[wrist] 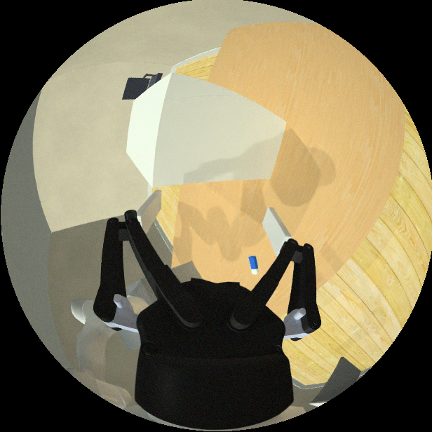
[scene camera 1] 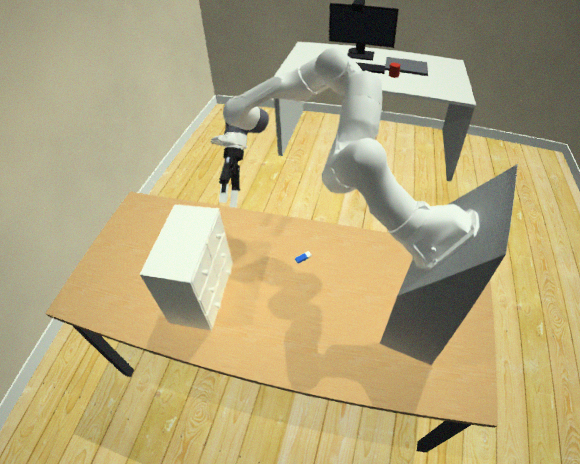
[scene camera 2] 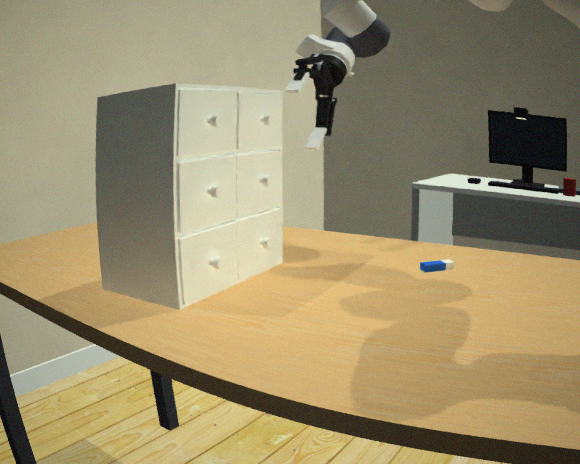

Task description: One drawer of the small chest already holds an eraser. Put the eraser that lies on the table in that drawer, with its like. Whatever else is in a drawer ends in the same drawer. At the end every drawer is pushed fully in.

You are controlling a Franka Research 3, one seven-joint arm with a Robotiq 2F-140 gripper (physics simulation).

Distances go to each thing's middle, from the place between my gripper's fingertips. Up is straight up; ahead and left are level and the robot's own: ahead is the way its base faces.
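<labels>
The small white chest (scene camera 2: 136, 131), that's 10 cm below my hand, 12 cm ahead of it and 22 cm to the left of it.
</labels>
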